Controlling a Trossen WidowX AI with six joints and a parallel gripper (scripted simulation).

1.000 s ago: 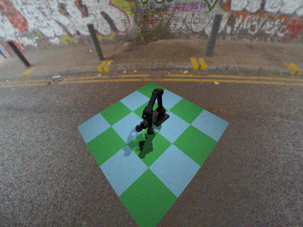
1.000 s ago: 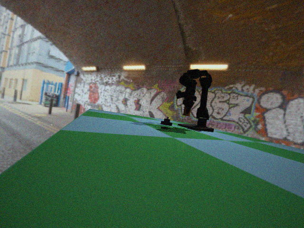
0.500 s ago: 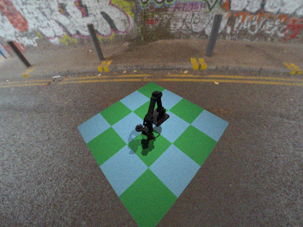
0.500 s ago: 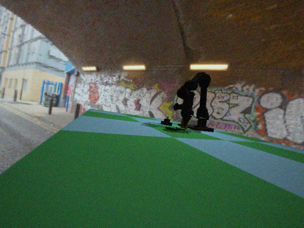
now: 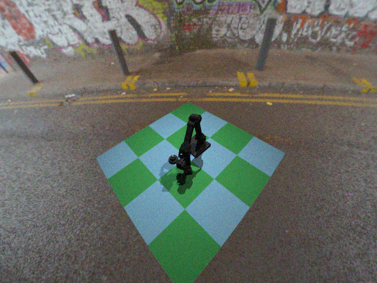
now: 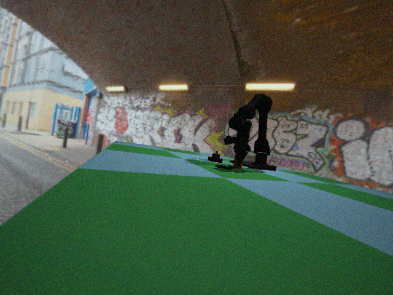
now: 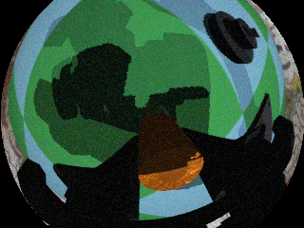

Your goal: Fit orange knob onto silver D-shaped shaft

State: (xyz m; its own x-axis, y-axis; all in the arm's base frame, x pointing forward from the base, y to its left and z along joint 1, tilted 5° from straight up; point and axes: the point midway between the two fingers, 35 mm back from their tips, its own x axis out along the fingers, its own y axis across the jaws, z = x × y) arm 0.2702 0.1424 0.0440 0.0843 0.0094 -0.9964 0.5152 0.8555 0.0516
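The orange knob lies 3 cm above my gripper tip. Round my gripper tip: dark round pedestal: 17 cm to the right, 4 cm ahead, 2 cm above.
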